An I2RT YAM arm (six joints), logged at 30 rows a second.
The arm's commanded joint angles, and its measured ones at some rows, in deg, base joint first. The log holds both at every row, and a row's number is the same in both.
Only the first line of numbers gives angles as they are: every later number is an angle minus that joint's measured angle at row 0.
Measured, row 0:
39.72 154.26 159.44 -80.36 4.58 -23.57
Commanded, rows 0 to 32:
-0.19 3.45 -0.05 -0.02 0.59 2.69
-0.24 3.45 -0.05 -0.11 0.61 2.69
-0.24 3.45 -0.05 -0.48 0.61 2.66
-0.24 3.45 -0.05 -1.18 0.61 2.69
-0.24 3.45 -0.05 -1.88 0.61 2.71
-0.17 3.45 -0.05 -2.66 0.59 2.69
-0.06 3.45 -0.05 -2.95 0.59 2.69
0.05 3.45 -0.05 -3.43 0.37 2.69
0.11 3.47 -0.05 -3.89 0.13 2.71
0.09 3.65 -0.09 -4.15 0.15 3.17
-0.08 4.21 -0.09 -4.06 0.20 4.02
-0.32 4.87 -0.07 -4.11 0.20 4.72
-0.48 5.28 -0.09 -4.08 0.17 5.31
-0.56 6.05 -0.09 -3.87 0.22 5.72
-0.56 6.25 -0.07 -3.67 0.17 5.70
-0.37 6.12 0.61 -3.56 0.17 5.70
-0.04 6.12 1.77 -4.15 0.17 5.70
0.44 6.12 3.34 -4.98 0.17 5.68
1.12 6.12 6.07 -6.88 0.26 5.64
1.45 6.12 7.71 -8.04 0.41 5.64
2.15 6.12 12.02 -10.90 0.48 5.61
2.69 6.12 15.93 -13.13 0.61 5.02
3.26 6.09 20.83 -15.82 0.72 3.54
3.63 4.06 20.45 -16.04 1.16 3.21
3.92 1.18 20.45 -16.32 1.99 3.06
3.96 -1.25 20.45 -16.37 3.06 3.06
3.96 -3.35 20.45 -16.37 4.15 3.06
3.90 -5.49 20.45 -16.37 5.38 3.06
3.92 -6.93 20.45 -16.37 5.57 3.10
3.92 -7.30 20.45 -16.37 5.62 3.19
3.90 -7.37 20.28 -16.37 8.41 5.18
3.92 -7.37 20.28 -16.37 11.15 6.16
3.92 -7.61 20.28 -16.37 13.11 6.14
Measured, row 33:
3.81 -6.52 19.89 -16.28 5.81 4.24
